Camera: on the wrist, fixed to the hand. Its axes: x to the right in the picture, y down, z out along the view.
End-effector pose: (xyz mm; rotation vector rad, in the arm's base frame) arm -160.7 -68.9 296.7 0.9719 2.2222 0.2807
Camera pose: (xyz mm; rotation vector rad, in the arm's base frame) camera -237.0 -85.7 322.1 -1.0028 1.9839 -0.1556
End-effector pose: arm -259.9 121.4 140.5 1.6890 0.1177 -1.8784
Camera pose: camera -221.2 183.1 102.5 -0.8171 -1.6132 2.0752
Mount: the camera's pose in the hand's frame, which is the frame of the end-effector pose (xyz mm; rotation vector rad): 12.2 -43.7 -68.5 -0.3675 -0.1861 -1.6034
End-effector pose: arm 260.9 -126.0 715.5 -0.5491 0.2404 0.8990
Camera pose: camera 304.9 -176.9 668.3 -0.7645 -0.5261 -0.5931
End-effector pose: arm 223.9 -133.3 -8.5 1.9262 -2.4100 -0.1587
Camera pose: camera 270.7 -158.0 54.3 3.0102 -0.2385 -0.7219
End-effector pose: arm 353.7 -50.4 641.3 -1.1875 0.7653 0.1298
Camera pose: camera 351.4 -130.9 657.5 -1.7894 -0.5420 -0.9650
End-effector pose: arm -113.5 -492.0 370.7 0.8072 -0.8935 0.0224
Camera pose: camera -44.0 -483.3 327.7 0.9831 -0.1941 -1.5832
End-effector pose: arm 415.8 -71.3 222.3 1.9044 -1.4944 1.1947
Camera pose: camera 432.6 -11.4 276.0 2.0362 0.0880 -0.0228
